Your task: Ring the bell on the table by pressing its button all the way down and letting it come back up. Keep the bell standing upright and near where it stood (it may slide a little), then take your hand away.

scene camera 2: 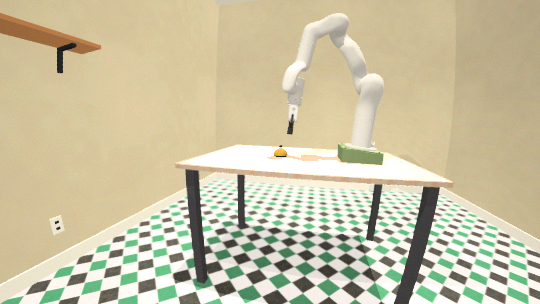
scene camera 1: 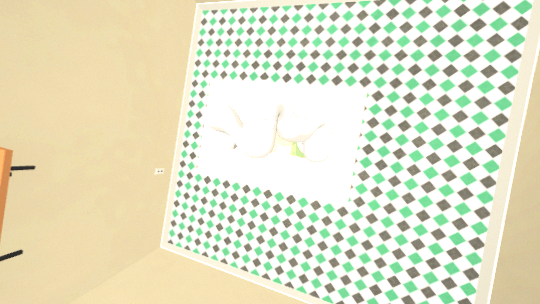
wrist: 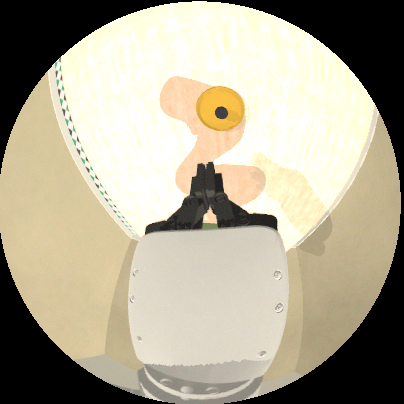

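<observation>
The bell, an orange dome [scene camera 2: 280, 153] [wrist: 210, 107] with a small dark button [scene camera 2: 280, 146] [wrist: 221, 113] on top, stands upright on the table [scene camera 2: 220, 162] [wrist: 125, 130]. My gripper [scene camera 2: 290, 133] [wrist: 207, 172] is shut and empty, its black fingertips together. In the scene camera 2 view it hangs above the table, higher than the bell and slightly to the right of it. In the wrist view the bell lies beyond the fingertips, a little to the right. The bell does not show in the scene camera 1 view, where the white arm covers that part of the table.
The arm stands on a green base block [scene camera 1: 297, 150] [scene camera 2: 360, 154] at the right of the table in the scene camera 2 view. Shadows of the arm fall on the table around the bell. An orange wall shelf [scene camera 1: 4, 187] [scene camera 2: 45, 35] is on the left, away from the table.
</observation>
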